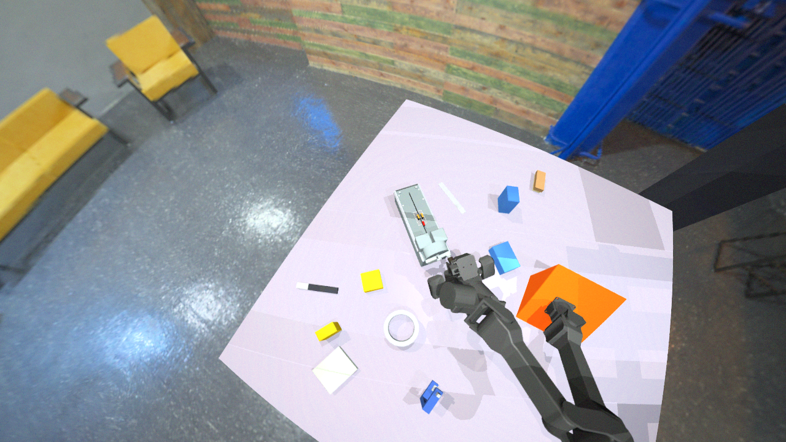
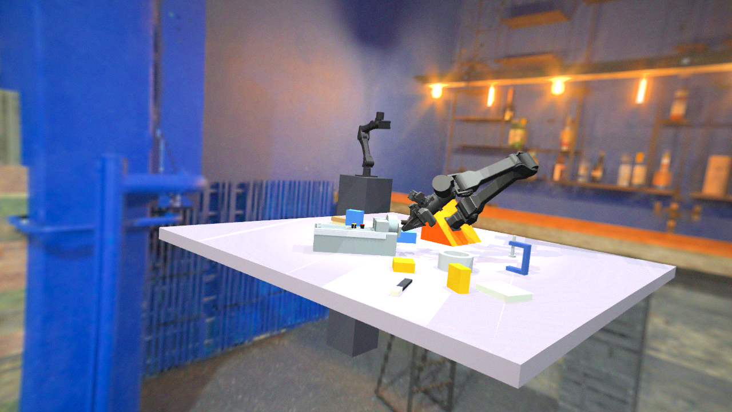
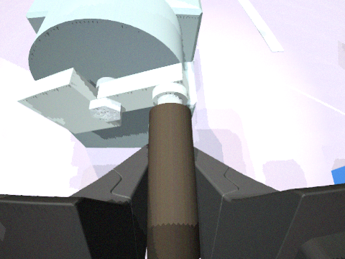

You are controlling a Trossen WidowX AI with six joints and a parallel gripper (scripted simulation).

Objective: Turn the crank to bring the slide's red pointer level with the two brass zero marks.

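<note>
Now: gripper tip 10 mm past the brown crank handle, 10 mm to the right of it and 30 mm below it. The rest, counted from my gripper tip: metal strip: 90 mm ahead, 250 mm to the right, 70 mm below; blue clamp: 120 mm behind, 350 mm to the left, 20 mm below; red pointer: 120 mm ahead, 70 mm to the right, 10 mm above.
</note>
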